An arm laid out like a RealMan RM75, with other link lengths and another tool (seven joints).
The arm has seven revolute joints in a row. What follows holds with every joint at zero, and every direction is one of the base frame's. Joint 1 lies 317.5 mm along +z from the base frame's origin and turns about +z. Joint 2 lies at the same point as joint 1 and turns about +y. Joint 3 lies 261.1 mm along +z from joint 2 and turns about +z. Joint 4 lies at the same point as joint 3 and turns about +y. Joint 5 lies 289.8 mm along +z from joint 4 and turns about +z. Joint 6 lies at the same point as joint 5 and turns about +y. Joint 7 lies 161.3 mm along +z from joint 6 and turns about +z. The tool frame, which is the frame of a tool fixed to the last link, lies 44.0 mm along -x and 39.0 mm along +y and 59.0 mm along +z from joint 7; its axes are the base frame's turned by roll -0.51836, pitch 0.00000 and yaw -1.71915 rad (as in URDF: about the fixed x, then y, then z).
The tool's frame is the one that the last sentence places.
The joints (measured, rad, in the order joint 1, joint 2, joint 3, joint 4, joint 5, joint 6, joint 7), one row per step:
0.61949 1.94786 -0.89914 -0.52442 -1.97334 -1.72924 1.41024
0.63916 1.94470 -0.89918 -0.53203 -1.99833 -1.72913 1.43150
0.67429 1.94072 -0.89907 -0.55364 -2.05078 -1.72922 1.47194
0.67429 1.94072 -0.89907 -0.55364 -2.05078 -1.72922 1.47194
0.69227 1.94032 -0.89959 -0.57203 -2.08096 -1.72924 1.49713
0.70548 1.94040 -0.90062 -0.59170 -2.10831 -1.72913 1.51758
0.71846 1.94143 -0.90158 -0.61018 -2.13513 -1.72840 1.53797
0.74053 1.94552 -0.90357 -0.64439 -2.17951 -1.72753 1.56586
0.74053 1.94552 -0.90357 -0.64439 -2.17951 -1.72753 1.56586
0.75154 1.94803 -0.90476 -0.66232 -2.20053 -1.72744 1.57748
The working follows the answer.
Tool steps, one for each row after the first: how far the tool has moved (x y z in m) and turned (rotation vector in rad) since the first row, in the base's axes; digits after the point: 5 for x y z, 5 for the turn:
-0.00385 0.00438 -0.00015 -0.01426 -0.02639 0.00611
-0.01073 0.01241 -0.00039 -0.03740 -0.08280 0.01940
-0.01073 0.01241 -0.00039 -0.03740 -0.08280 0.01940
-0.01490 0.01713 -0.00031 -0.04701 -0.11681 0.02657
-0.01783 0.02100 0.00005 -0.05222 -0.14894 0.03386
-0.02078 0.02476 0.00000 -0.05666 -0.17994 0.03947
-0.02672 0.03084 -0.00026 -0.05893 -0.23099 0.05664
-0.02672 0.03084 -0.00026 -0.05893 -0.23099 0.05664
-0.03008 0.03382 -0.00023 -0.05788 -0.25541 0.06771

Tool pose at each row, in the base's axes (x y z in m, rotation vector in rad; rounded; the steps above come from the unrounded poses):
0.21252 0.37166 0.03079 2.32573 1.90213 0.04479
0.20867 0.37604 0.03064 2.29866 1.89104 0.06203
0.20179 0.38407 0.03040 2.24515 1.87004 0.10490
0.20179 0.38407 0.03040 2.24515 1.87004 0.10490
0.19762 0.38879 0.03048 2.21625 1.85778 0.13414
0.19469 0.39266 0.03084 2.19069 1.84807 0.16500
0.19175 0.39642 0.03079 2.16753 1.83709 0.19476
0.18580 0.40250 0.03053 2.12466 1.82900 0.24842
0.18580 0.40250 0.03053 2.12466 1.82900 0.24842
0.18244 0.40548 0.03056 2.10257 1.82868 0.27600

